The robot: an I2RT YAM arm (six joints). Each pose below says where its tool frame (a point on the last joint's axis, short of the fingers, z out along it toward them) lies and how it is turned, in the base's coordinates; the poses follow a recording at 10 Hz.
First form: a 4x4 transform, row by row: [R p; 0 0 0 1], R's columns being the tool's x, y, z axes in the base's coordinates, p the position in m. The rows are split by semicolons.
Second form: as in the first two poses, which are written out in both.
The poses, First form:
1: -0.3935 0.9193 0.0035 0.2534; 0.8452 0.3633 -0.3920 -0.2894; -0.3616 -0.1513 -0.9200 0.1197; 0 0 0 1
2: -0.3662 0.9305 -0.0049 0.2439; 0.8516 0.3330 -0.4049 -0.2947; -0.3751 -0.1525 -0.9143 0.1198; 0 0 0 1
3: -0.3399 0.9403 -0.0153 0.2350; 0.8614 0.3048 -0.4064 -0.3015; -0.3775 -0.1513 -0.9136 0.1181; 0 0 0 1
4: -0.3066 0.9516 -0.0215 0.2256; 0.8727 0.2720 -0.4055 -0.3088; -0.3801 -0.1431 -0.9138 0.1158; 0 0 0 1
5: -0.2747 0.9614 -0.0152 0.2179; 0.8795 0.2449 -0.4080 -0.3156; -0.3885 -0.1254 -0.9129 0.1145; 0 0 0 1
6: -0.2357 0.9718 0.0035 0.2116; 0.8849 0.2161 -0.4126 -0.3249; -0.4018 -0.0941 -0.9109 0.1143; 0 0 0 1
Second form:
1: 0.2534 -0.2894 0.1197; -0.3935 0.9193 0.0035; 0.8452 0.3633 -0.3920; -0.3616 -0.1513 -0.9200
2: 0.2439 -0.2947 0.1198; -0.3662 0.9305 -0.0049; 0.8516 0.3330 -0.4049; -0.3751 -0.1525 -0.9143
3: 0.2350 -0.3015 0.1181; -0.3399 0.9403 -0.0153; 0.8614 0.3048 -0.4064; -0.3775 -0.1513 -0.9136
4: 0.2256 -0.3088 0.1158; -0.3066 0.9516 -0.0215; 0.8727 0.2720 -0.4055; -0.3801 -0.1431 -0.9138
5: 0.2179 -0.3156 0.1145; -0.2747 0.9614 -0.0152; 0.8795 0.2449 -0.4080; -0.3885 -0.1254 -0.9129
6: 0.2116 -0.3249 0.1143; -0.2357 0.9718 0.0035; 0.8849 0.2161 -0.4126; -0.4018 -0.0941 -0.9109
